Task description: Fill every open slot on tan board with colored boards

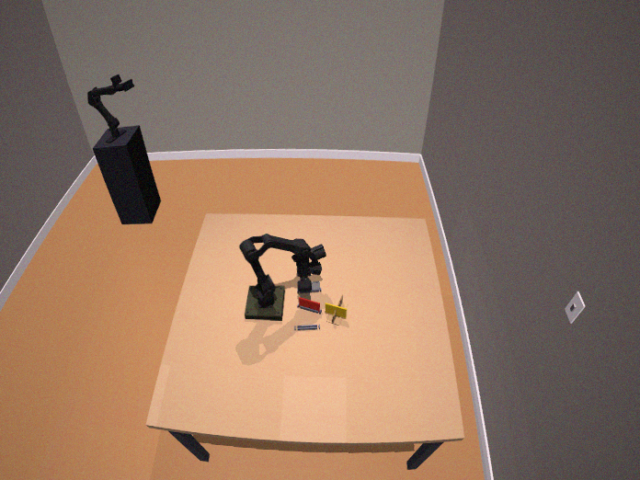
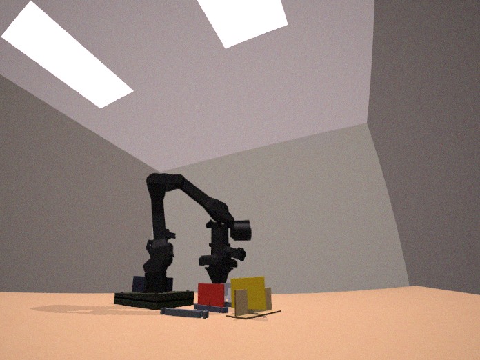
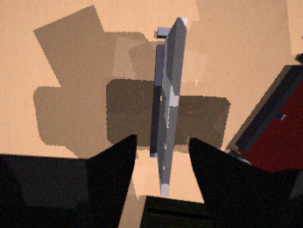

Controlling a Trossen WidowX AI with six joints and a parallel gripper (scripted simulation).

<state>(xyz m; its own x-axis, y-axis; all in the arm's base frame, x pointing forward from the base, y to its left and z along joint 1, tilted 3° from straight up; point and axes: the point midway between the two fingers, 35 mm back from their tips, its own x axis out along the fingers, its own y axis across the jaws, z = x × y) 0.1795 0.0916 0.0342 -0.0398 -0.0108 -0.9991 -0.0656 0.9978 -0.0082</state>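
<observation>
Now: gripper tip 20 mm short of the grey board and 20 mm above it. The rest, counted from my gripper tip: red board (110 mm to the right, 20 mm below, 20 mm ahead); yellow board (150 mm to the right, 140 mm ahead); tan board (150 mm ahead, 130 mm to the right, 20 mm below).
</observation>
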